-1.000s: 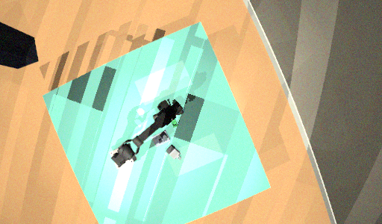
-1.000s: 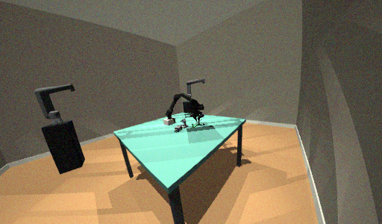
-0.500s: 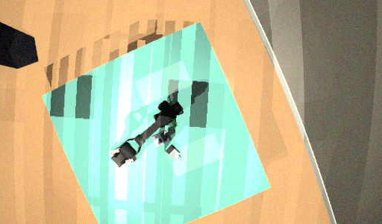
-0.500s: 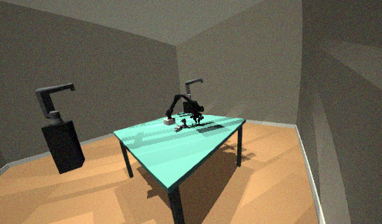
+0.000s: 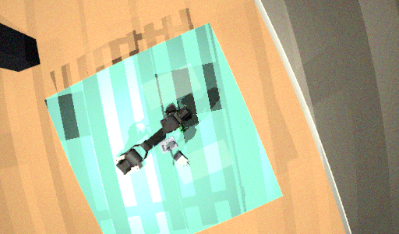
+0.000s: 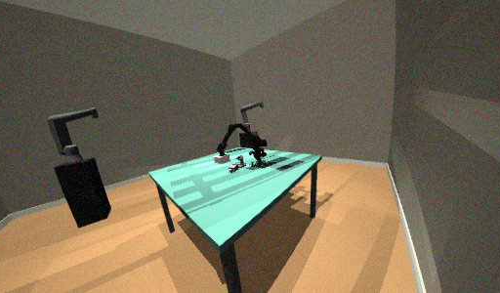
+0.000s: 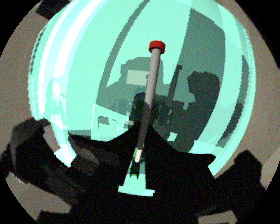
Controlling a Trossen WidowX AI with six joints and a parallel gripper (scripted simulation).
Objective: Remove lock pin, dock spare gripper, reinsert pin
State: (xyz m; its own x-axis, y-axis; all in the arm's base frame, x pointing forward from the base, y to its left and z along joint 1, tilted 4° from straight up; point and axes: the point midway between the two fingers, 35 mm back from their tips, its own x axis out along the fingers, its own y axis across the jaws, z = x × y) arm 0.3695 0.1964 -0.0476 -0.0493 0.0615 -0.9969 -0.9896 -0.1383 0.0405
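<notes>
Right now the green bar is 10 mm ahead of my gripper tip, 40 mm to the right of it and 10 mm above it. Also, from my gripper tip: spare gripper: 40 mm behind, 280 mm to the right; then grey mount: 90 mm behind, 160 mm to the right, 30 mm above.
</notes>
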